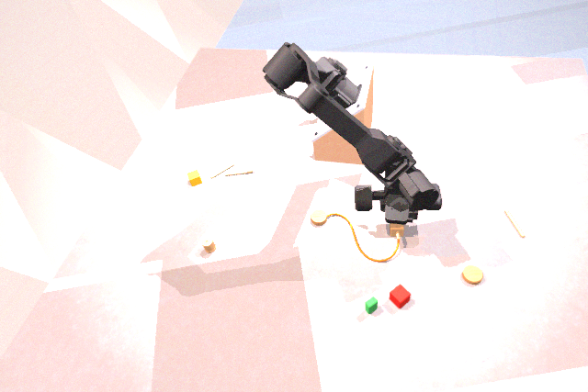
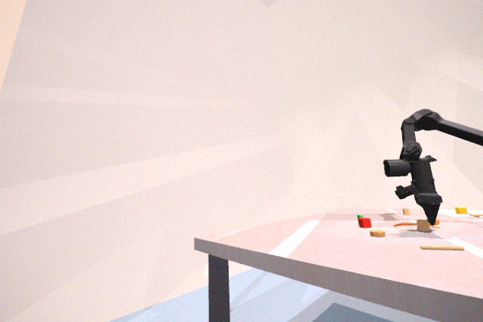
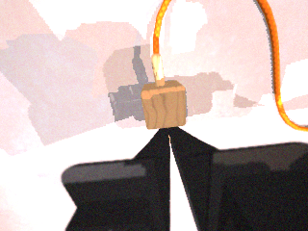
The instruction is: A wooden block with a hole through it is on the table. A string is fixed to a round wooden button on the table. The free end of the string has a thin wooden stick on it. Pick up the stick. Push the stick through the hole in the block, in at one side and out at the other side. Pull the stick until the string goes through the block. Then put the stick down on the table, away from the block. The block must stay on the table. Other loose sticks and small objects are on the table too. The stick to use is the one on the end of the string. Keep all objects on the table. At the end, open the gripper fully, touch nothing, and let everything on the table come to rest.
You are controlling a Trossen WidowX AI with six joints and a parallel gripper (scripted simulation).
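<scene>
Right now my gripper tip is 20 mm short of the wooden block and 10 mm to the right of it. Round my gripper tip: round disc: 90 mm ahead, 180 mm to the left, 10 mm below; red cube: 190 mm ahead, 50 mm to the left; round wooden button: 40 mm ahead, 180 mm to the right, 10 mm below.
</scene>
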